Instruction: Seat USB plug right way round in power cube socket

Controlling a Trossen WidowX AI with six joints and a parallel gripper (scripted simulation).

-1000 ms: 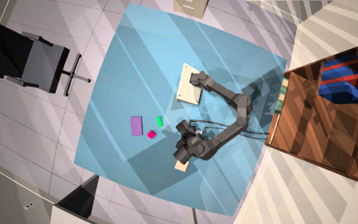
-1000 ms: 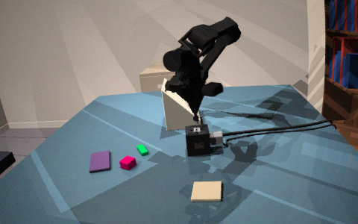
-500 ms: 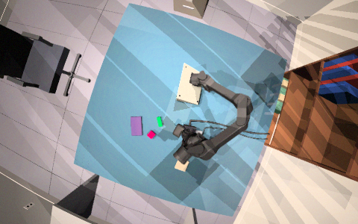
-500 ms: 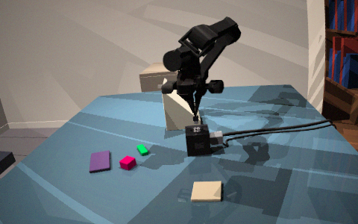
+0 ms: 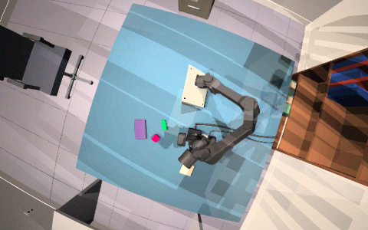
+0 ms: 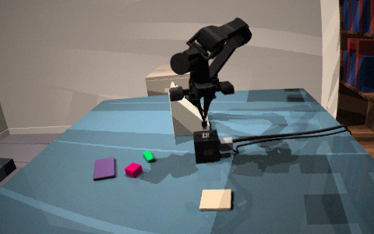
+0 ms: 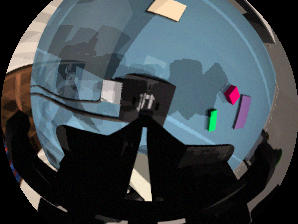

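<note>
My gripper tip is now 20 mm above the USB plug. From my gripper tip the other things lie so: green block (190 mm to the right, 130 mm below, 20 mm behind); cream tile (240 mm ahead, 130 mm below, 10 mm to the left); socket (70 mm below).
</note>
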